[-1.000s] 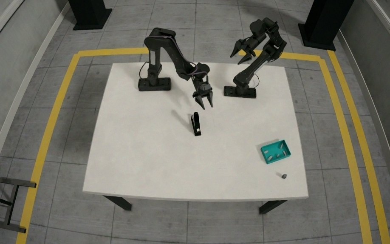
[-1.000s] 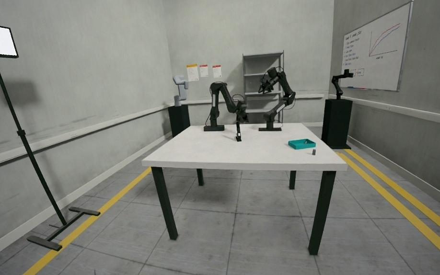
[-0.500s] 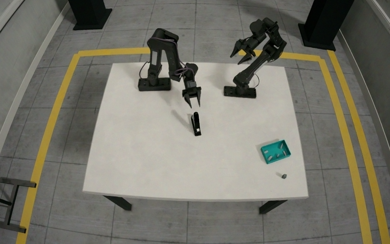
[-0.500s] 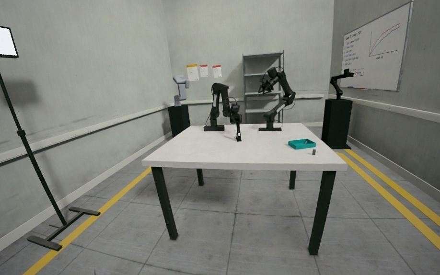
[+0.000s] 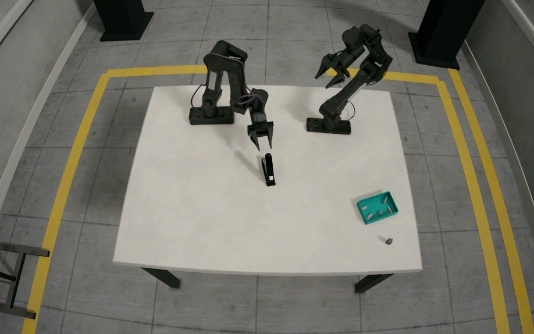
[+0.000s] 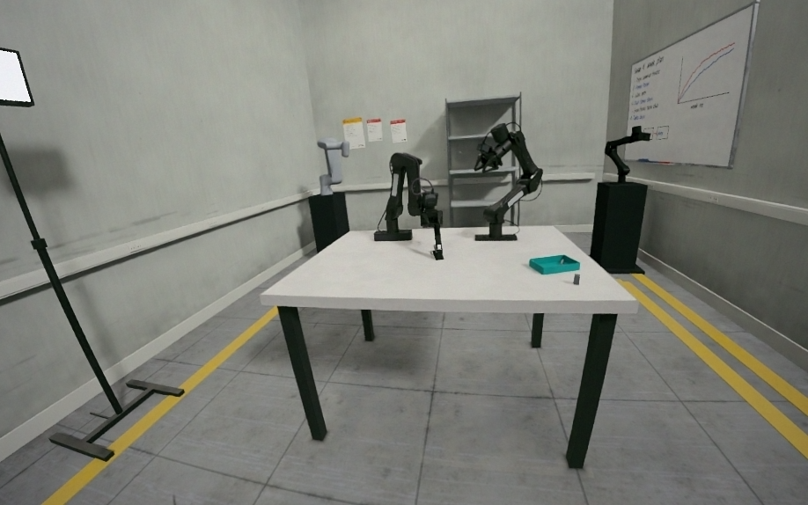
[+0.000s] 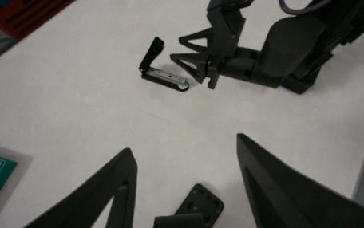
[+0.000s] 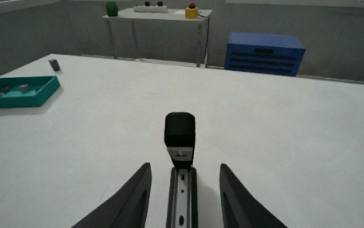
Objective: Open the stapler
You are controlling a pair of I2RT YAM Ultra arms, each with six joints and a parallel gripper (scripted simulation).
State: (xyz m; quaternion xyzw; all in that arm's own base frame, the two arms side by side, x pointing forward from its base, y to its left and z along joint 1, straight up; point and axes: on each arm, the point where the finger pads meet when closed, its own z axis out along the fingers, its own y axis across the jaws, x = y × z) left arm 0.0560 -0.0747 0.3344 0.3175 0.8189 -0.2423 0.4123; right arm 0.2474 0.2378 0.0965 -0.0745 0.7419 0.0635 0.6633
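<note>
The stapler cover lies 6 cm ahead of my right hand, 3 cm to the left of it and 4 cm below it. The rest, counted from my right hand: teal tray 16 cm ahead, 46 cm to the left, 12 cm below; stapler 5 cm ahead, 2 cm to the left, 8 cm below; grey block 30 cm ahead, 50 cm to the left, 12 cm below.
</note>
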